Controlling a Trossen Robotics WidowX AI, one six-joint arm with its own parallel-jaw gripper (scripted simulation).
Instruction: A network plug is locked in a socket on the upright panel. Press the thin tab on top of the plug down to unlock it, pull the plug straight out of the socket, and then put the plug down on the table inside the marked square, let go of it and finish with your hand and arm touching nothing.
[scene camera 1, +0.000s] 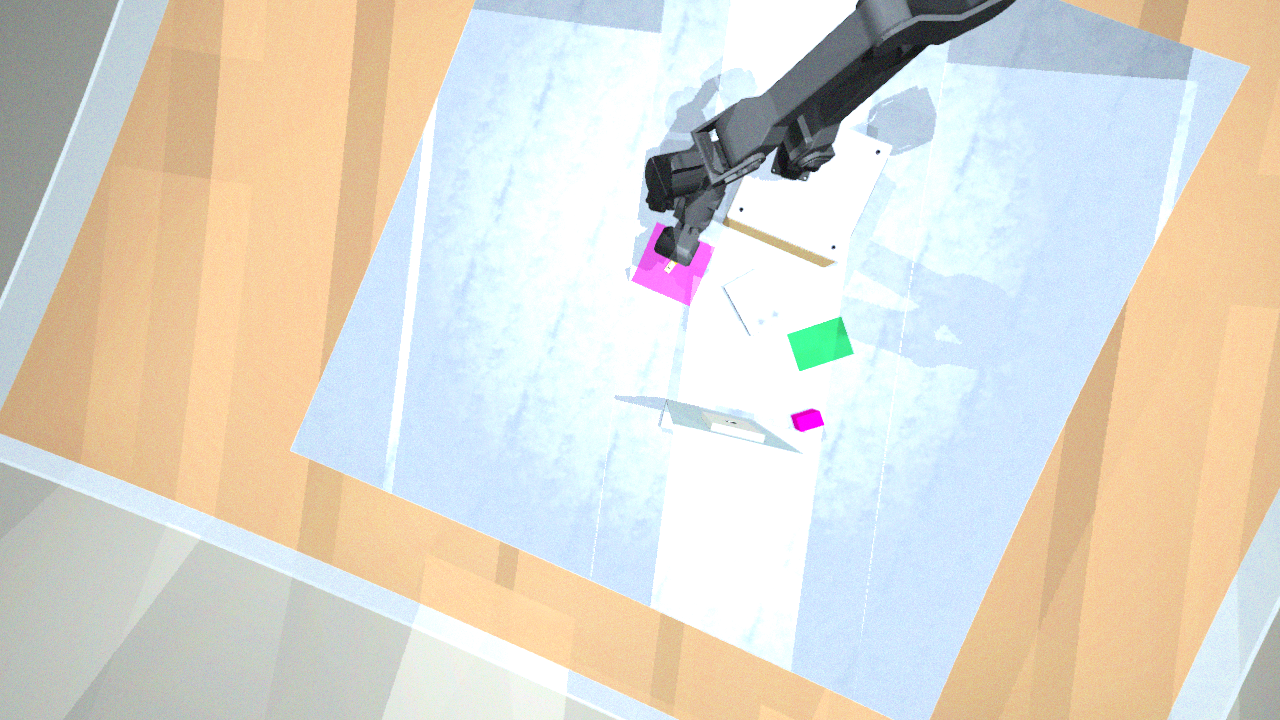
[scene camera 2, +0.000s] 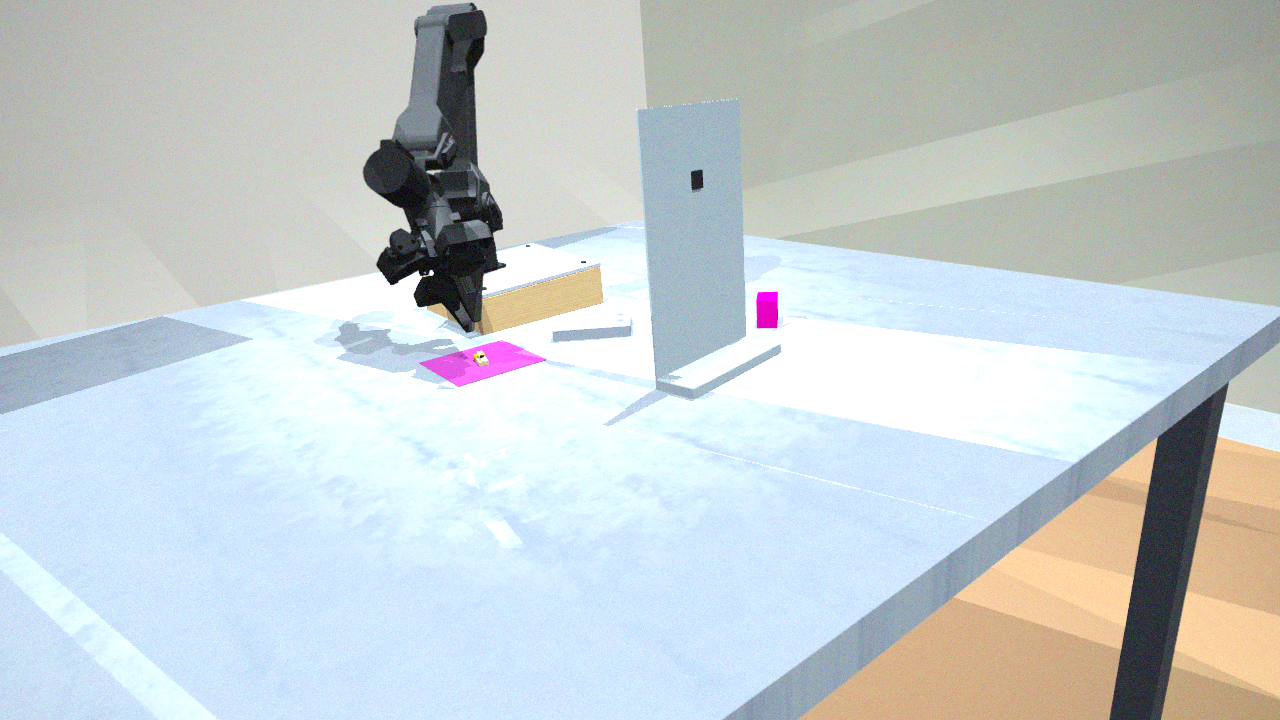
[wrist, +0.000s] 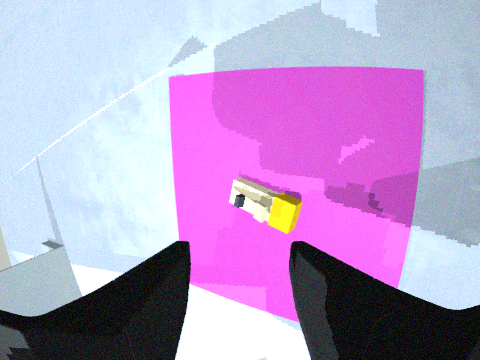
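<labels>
Gripper: in scene camera 1 (676, 254), scene camera 2 and the wrist view. Same spot on the gripper: (wrist: 337, 304) and (scene camera 2: 454, 307). Green patch: in scene camera 1 (828, 341); scene camera 2 misses it, hidden by an upright grey panel; out of frame in the wrist view.
</labels>
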